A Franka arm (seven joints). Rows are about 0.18 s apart.
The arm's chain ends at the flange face. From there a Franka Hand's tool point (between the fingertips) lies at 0.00 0.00 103.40 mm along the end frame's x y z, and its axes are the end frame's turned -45 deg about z.
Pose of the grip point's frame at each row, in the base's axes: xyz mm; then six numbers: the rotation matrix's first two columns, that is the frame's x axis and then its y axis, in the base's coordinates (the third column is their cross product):
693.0, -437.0, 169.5, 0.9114, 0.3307, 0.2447, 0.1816, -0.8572, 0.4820
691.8, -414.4, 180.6, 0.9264, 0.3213, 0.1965, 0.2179, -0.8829, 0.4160
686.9, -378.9, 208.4, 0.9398, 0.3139, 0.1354, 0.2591, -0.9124, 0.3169
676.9, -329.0, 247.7, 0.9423, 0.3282, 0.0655, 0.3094, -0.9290, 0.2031
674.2, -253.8, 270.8, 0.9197, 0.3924, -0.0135, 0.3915, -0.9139, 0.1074
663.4, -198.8, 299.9, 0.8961, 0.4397, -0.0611, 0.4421, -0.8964, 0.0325
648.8, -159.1, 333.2, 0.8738, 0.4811, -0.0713, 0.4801, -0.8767, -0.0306
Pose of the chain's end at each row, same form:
654.8, -396.2, 256.5, 0.7729, -0.3723, 0.5139, -0.5160, -0.8400, 0.1678
660.0, -379.0, 272.4, 0.8091, -0.3971, 0.4331, -0.5010, -0.8515, 0.1552
663.8, -351.7, 305.5, 0.8478, -0.4232, 0.3198, -0.4813, -0.8671, 0.1283
663.7, -311.3, 348.7, 0.8851, -0.4248, 0.1899, -0.4475, -0.8890, 0.0973
671.1, -243.0, 373.6, 0.9272, -0.3688, 0.0664, -0.3735, -0.9237, 0.0855
667.6, -193.0, 403.1, 0.9463, -0.3229, -0.0202, -0.3210, -0.9448, 0.0662
656.8, -158.3, 436.3, 0.9574, -0.2797, -0.0721, -0.2784, -0.9601, 0.0288

